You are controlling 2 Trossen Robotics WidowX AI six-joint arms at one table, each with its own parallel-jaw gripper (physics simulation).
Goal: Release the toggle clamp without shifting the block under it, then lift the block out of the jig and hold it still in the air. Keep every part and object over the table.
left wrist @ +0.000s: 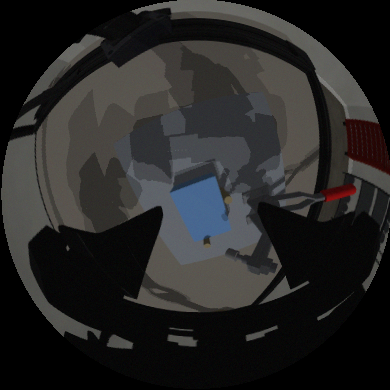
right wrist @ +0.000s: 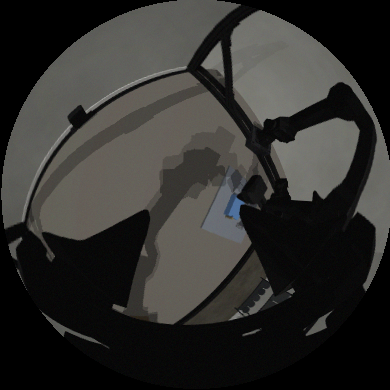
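Pixels of known places: left gripper, fingertip midpoint: point(left wrist: 210, 208); right gripper, fingertip midpoint: point(right wrist: 194, 212); left arm's base at its link origin: point(right wrist: 261, 138).
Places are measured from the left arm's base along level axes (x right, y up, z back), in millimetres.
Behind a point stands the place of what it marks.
A blue block point(left wrist: 200, 210) {x 47, y -15, z -292 mm} point(right wrist: 234, 206) {x 57, y -15, z -297 mm} sits on the grey jig plate point(left wrist: 187, 256) {x 114, y -38, z -373 mm} point(right wrist: 216, 229) {x 81, y -38, z -383 mm} against two small brass pins point(left wrist: 228, 200) {x 16, y -6, z -292 mm} point(left wrist: 207, 243) {x 59, y -6, z -331 mm}. The toggle clamp point(left wrist: 261, 252) {x 13, y 37, z -327 mm} stands beside the block in the left wrist view. Its arm looks raised, with its spindle off the block, and its red handle point(left wrist: 340, 192) {x -129, y 29, z -353 mm} points right. My left gripper point(left wrist: 210, 208) {x 34, y 3, z -287 mm} is open and empty above the block, its fingertips on either side of it in view. My right gripper point(right wrist: 194, 212) {x 269, y 158, z -335 mm} is open and empty, well away from the jig; its finger and the left arm hide the clamp there.
The dark frame point(left wrist: 324, 135) {x -204, y -32, z -298 mm} point(right wrist: 235, 110) {x 144, y -18, z 48 mm} runs along the table's edge. Past it, a red slatted panel point(left wrist: 367, 145) shows in the left wrist view. The left arm point(right wrist: 320, 112) {x 87, y 254, z -63 mm} reaches in from the right in the right wrist view, close to the jig. Arm shadows lie across the table.
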